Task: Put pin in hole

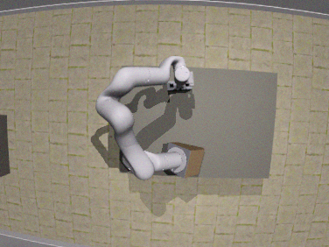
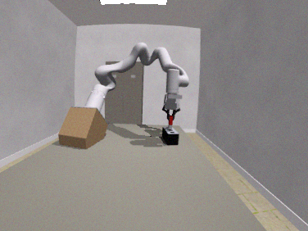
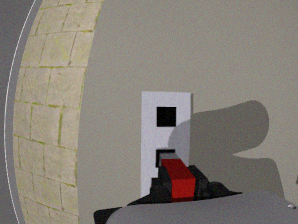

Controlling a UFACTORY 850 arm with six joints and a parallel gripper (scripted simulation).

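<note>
My hand is 10 mm above the pin. Also, from my hand: block: 130 mm below.
</note>
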